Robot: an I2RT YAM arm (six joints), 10 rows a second.
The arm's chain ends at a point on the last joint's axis. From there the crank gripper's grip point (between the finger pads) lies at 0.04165 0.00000 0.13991 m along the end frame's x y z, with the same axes.
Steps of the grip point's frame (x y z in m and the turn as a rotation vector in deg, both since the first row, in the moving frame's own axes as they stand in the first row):
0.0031 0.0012 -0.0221 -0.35 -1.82 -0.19
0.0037 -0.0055 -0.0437 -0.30 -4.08 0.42
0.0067 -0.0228 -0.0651 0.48 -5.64 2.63
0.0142 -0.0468 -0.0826 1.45 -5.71 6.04
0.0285 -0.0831 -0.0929 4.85 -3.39 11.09
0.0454 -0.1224 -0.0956 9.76 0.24 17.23
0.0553 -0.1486 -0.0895 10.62 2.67 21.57
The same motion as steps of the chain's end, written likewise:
0.0076 0.0005 -0.0234 -0.35 -1.82 -0.19
0.0138 -0.0065 -0.0463 -0.30 -4.08 0.42
0.0207 -0.0232 -0.0685 0.48 -5.64 2.63
0.0283 -0.0469 -0.0861 1.45 -5.71 6.04
0.0364 -0.0784 -0.0949 4.85 -3.39 11.09
0.0431 -0.1114 -0.0945 9.76 0.24 17.23
0.0471 -0.1400 -0.0865 10.62 2.67 21.57

